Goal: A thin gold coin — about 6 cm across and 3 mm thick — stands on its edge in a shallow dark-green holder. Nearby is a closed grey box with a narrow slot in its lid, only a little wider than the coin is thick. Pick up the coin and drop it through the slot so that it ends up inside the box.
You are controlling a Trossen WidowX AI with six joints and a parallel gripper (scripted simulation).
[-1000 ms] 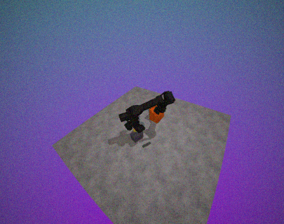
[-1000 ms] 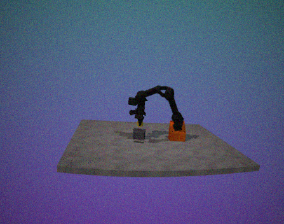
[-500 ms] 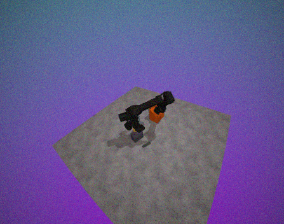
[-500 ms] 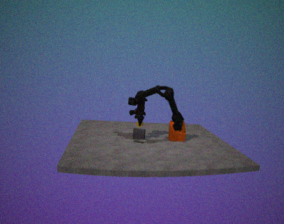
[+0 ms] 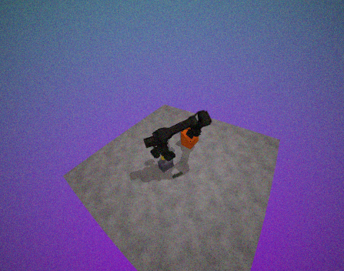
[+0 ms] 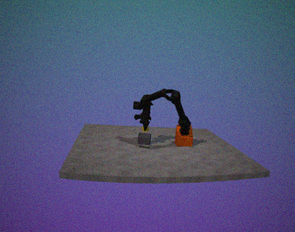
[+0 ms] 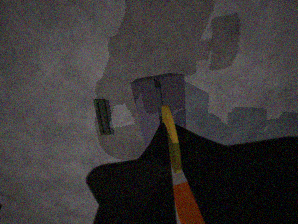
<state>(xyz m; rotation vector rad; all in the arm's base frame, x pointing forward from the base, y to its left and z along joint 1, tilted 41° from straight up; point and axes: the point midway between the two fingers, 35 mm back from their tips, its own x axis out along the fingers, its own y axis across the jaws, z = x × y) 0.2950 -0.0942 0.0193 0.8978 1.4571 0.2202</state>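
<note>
My gripper tip is 2 cm below the gold coin.
</note>
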